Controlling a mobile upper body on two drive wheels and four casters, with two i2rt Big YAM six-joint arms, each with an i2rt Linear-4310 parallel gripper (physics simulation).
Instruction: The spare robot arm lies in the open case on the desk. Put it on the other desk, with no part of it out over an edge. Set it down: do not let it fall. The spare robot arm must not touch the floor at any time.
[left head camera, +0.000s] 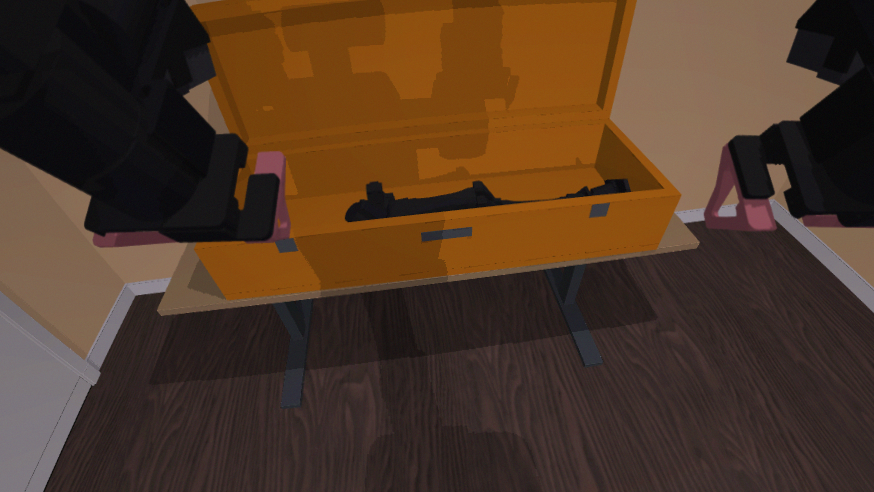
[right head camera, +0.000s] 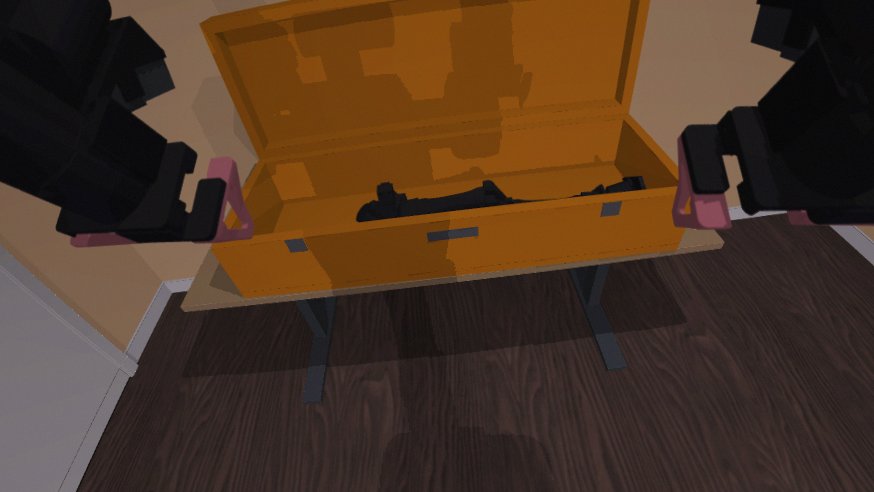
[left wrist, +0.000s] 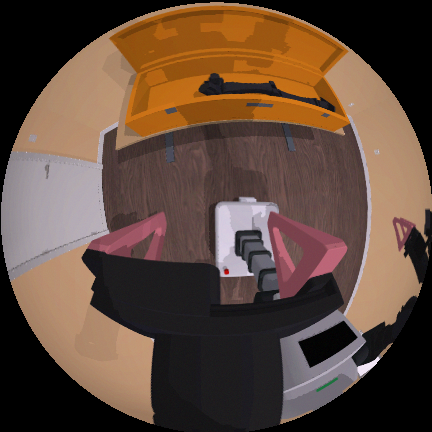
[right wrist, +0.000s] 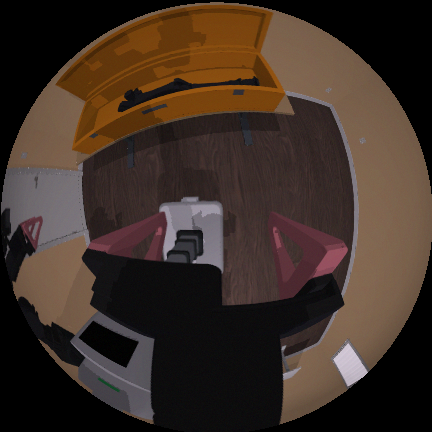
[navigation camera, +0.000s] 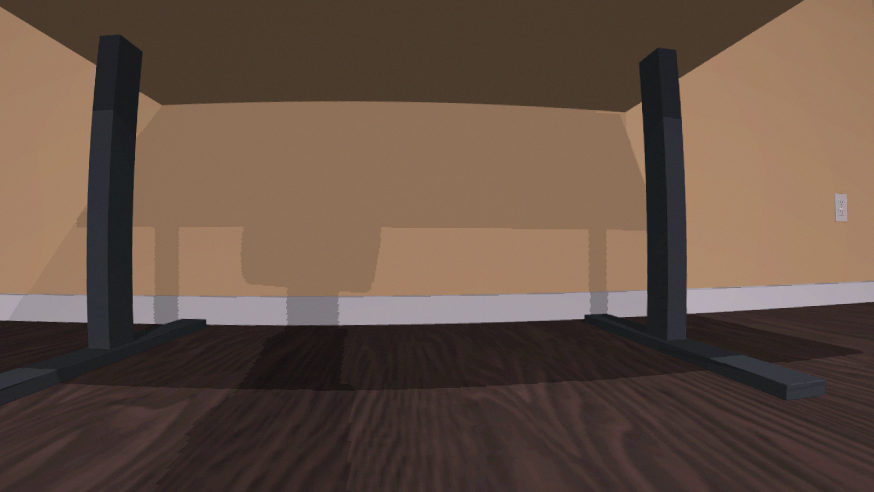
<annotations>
My left gripper shows in the left head camera view, in the right head camera view (206, 233), in the left wrist view (216, 217) and in the right wrist view; in the navigation camera view it is out of frame. An orange case shows in the left head camera view, in the right head camera view (334, 105), in the left wrist view and in the right wrist view (213, 49); in the navigation camera view it is out of frame. The same spot on my left gripper: (right wrist: 31, 243) is (left head camera: 276, 212). One and the same spot on the orange case: (left wrist: 172, 60) is (left head camera: 307, 146).
</annotations>
